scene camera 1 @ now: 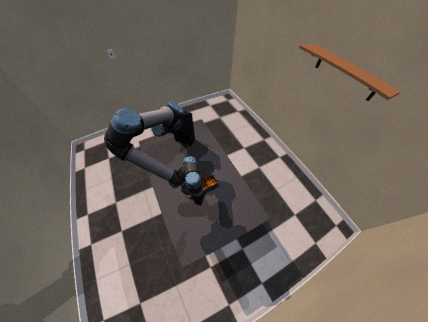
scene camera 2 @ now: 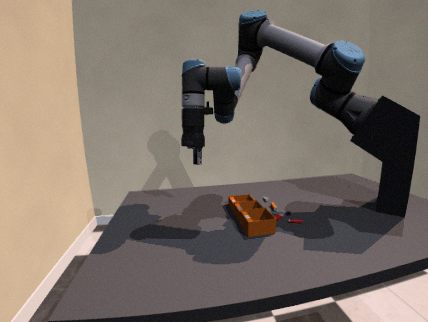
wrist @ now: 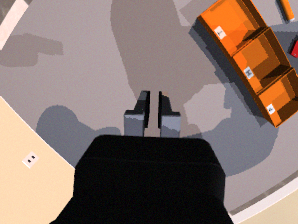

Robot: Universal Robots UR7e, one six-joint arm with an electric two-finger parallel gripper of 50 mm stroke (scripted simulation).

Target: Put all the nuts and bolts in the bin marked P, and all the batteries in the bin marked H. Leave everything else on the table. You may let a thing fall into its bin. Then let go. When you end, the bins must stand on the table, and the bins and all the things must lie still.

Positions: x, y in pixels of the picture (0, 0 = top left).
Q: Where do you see an orange bin row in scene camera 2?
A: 260, 221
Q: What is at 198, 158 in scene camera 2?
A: The gripper.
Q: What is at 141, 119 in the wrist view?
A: The gripper.
